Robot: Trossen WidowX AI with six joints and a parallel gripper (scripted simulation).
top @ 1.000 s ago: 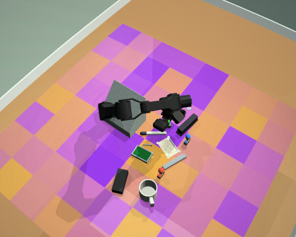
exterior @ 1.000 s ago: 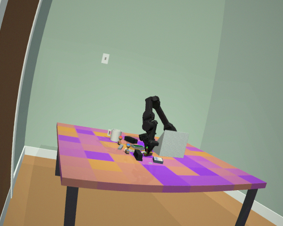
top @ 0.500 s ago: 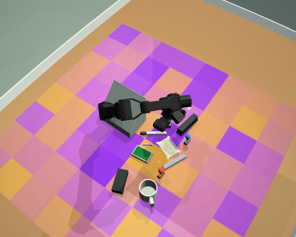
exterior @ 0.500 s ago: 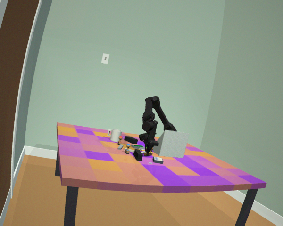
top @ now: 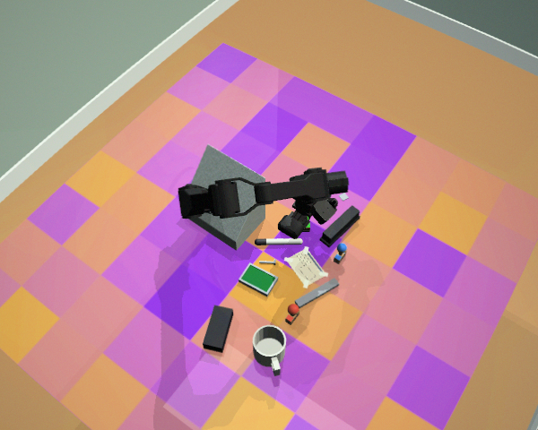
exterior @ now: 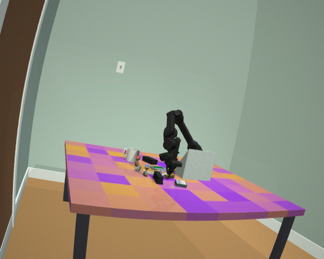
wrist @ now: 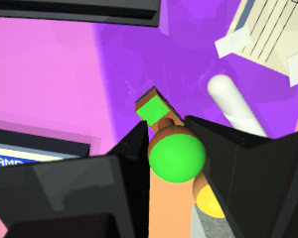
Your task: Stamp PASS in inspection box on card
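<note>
Now: gripper tip 4 cm past the yellow-knobbed stamp, 2 cm to the left of it and 1 cm above it. Also, from my gripper tip: green-knobbed stamp right at my gripper tip; then long black block 9 cm ahead, 5 cm to the left, 1 cm below; then white marker 8 cm to the right, 6 cm behind, 2 cm below.
</note>
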